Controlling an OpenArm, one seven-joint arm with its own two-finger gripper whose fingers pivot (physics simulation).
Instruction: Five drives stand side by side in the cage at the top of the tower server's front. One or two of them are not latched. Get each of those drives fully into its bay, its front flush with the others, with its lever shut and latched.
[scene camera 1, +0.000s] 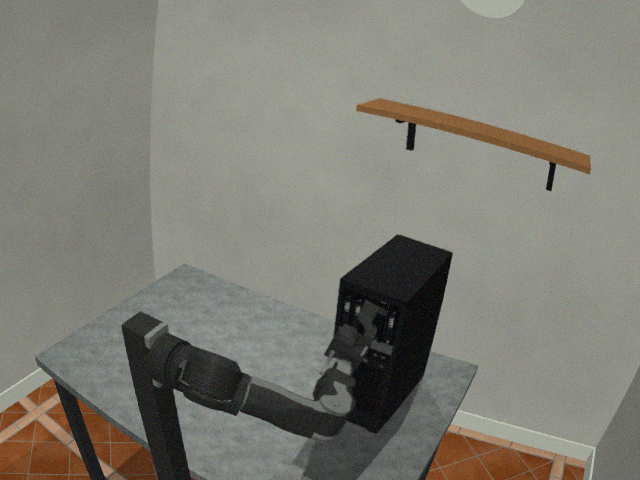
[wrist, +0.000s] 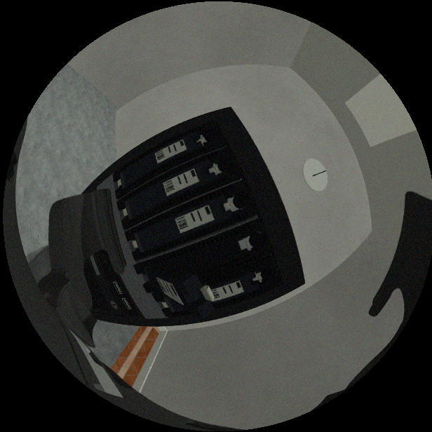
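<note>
The black tower server (scene camera 1: 421, 315) (wrist: 272, 200) has five upright drives in its top cage, stacked as rows in the wrist view. Three drives (wrist: 171, 151) (wrist: 181, 181) (wrist: 195, 218) there have levers lying shut along their fronts. The fourth row's lever (wrist: 170, 291) stands swung out from its front, its free end over part of the fifth drive (wrist: 228, 290). The fifth drive's lever looks shut. Whether the fourth drive's body is flush is too dark to tell. My gripper (scene camera 1: 370, 321) (wrist: 232, 254) is open and empty before the cage, hiding middle drives in the scene view.
The server stands on a grey table (scene camera 1: 248, 330) (wrist: 65, 140). My arm (scene camera 1: 284, 405) reaches low across the table from its post (scene camera 1: 155, 403). A wooden shelf (scene camera 1: 480, 131) is on the wall behind. Below the cage are a grey strip (wrist: 134, 280) and the front ports.
</note>
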